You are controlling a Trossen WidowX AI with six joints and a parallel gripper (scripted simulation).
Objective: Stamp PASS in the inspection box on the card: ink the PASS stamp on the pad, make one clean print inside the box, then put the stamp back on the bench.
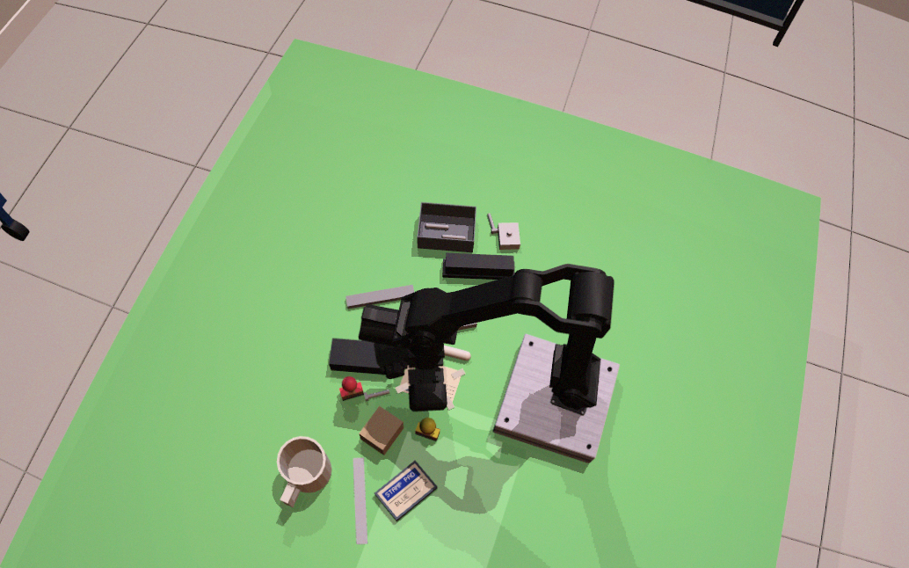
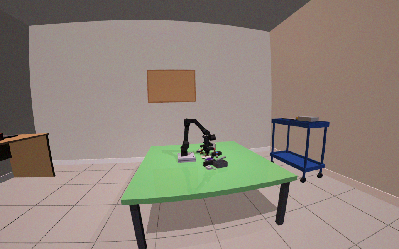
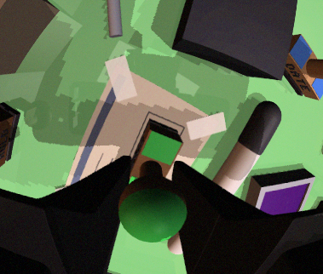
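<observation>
Right now the green-knobbed PASS stamp is right at my gripper tip. Also, from my gripper tip: taped card (1 cm behind, 1 cm to the left, 3 cm below); then yellow stamp (5 cm behind, 10 cm to the left); then marker (2 cm ahead, 5 cm to the right, 1 cm below).
</observation>
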